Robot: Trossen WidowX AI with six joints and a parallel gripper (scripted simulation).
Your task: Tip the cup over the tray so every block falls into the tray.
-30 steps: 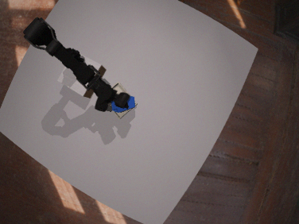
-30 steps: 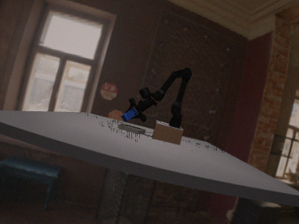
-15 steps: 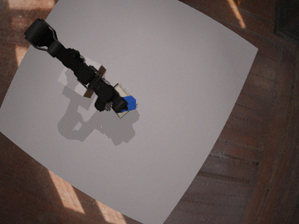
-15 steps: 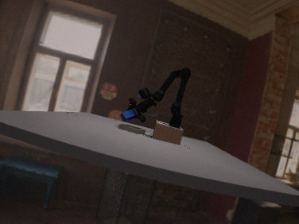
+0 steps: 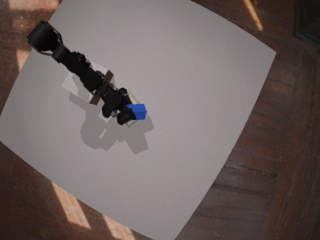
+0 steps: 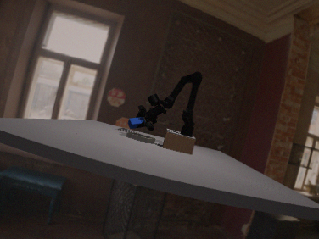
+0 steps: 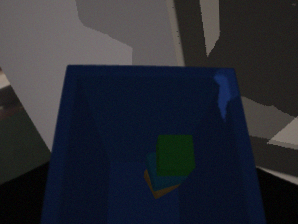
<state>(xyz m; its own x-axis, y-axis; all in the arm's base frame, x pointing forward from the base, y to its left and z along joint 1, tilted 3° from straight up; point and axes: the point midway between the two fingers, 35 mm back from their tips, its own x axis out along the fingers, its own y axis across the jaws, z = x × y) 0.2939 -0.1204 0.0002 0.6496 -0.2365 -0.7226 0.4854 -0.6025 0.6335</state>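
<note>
My gripper tip is now 1 cm short of the blue cup, 2 cm to the right of it and 1 cm below it. From my gripper tip the other things lie so: green block: 1 cm behind, 1 cm to the left, 1 cm below.
</note>
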